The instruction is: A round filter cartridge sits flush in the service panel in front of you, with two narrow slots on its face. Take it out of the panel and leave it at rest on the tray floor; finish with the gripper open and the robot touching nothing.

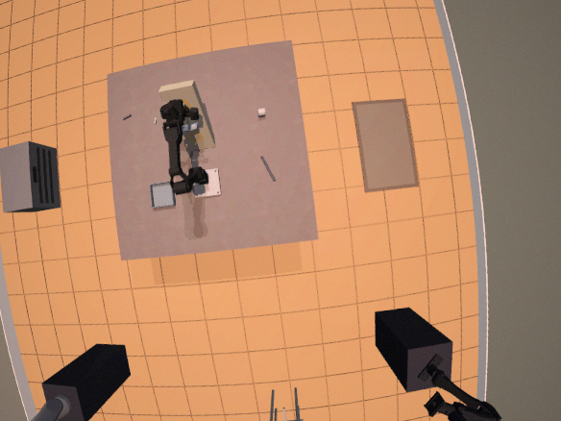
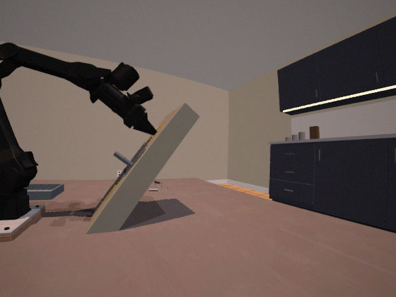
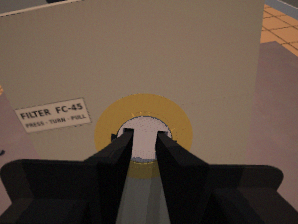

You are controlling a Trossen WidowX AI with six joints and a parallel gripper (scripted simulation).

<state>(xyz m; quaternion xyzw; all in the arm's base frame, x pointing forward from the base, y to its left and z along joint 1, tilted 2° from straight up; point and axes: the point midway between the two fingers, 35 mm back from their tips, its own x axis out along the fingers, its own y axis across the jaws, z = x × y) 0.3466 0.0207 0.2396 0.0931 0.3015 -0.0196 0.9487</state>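
The round grey cartridge is 1 cm ahead of my gripper tip and 1 cm below it. From my gripper tip the other things lie so: grey bracket 10 cm behind, 9 cm below; grey tray 44 cm behind, 26 cm to the left, 24 cm below; tan service panel 4 cm behind, 8 cm below.
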